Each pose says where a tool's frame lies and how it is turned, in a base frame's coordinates. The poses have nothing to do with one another.
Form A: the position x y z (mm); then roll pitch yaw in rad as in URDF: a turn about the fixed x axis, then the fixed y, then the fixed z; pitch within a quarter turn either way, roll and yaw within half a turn.
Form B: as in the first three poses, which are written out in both.
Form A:
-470 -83 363 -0.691 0.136 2.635
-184 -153 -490 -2.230 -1.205 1.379
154 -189 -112 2.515 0.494 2.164
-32 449 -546 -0.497 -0.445 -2.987
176 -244 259 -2.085 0.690 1.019
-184 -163 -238 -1.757 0.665 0.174
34 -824 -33 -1.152 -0.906 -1.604
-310 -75 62 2.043 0.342 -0.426
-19 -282 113 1.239 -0.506 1.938
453 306 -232 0.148 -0.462 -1.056
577 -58 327 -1.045 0.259 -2.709
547 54 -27 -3.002 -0.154 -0.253
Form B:
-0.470 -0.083 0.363 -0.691 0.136 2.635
-0.184 -0.153 -0.490 -2.230 -1.205 1.379
0.154 -0.189 -0.112 2.515 0.494 2.164
-0.032 0.449 -0.546 -0.497 -0.445 -2.987
0.176 -0.244 0.259 -2.085 0.690 1.019
-0.184 -0.163 -0.238 -1.757 0.665 0.174
0.034 -0.824 -0.033 -1.152 -0.906 -1.604
-0.310 -0.075 0.062 2.043 0.342 -0.426
-0.019 -0.282 0.113 1.239 -0.506 1.938
0.453 0.306 -0.232 0.148 -0.462 -1.056
0.577 -0.058 0.327 -1.045 0.259 -2.709
0.547 0.054 -0.027 -3.002 -0.154 -0.253

